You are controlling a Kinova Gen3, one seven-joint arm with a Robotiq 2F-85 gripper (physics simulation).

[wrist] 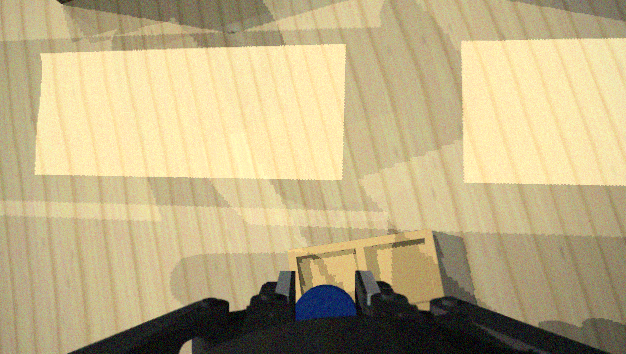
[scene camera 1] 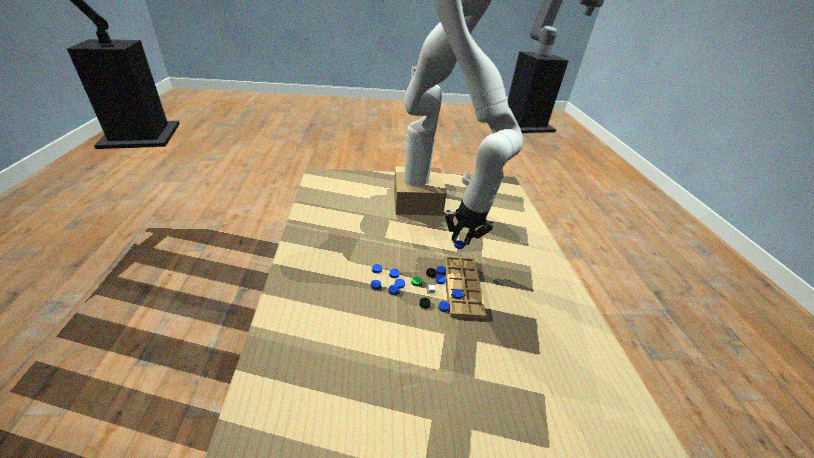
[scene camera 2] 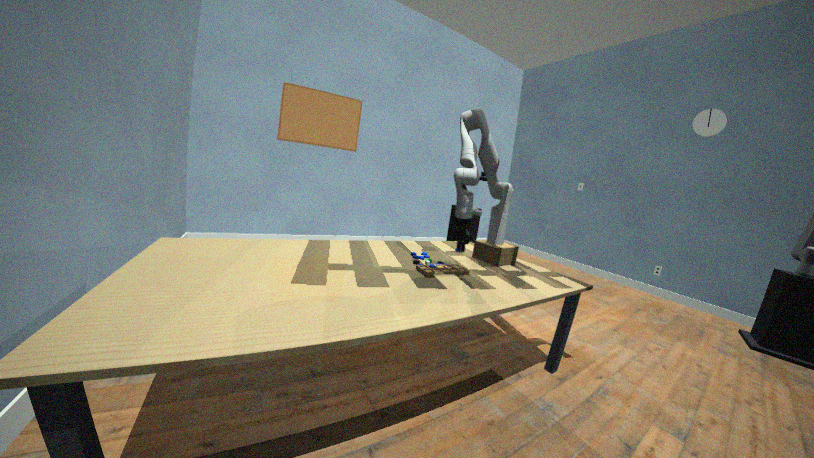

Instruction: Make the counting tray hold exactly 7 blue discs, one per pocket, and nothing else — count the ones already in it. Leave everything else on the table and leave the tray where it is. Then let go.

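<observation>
The wooden counting tray [scene camera 1: 469,315] [scene camera 2: 425,273] [wrist: 360,244] has two columns of pockets. One blue disc [scene camera 1: 457,293] lies in its left column; the other pockets that show look empty. My gripper [scene camera 1: 461,241] [scene camera 2: 460,246] [wrist: 325,292] is shut on another blue disc [scene camera 1: 459,245] [wrist: 326,304] and holds it above the table near the tray's far end. In the wrist view the held disc overlaps the far left pocket. Three blue discs [scene camera 1: 441,270] [scene camera 1: 440,279] [scene camera 1: 444,306] lie by the tray's left side, outside it. Several blue discs [scene camera 1: 393,273] lie farther left.
A green disc [scene camera 1: 416,280], a white cube [scene camera 1: 431,288] and two black discs [scene camera 1: 430,272] [scene camera 1: 424,303] lie on the table left of the tray. The arm's wooden base block [scene camera 1: 420,202] [scene camera 2: 494,254] stands at the back of the table.
</observation>
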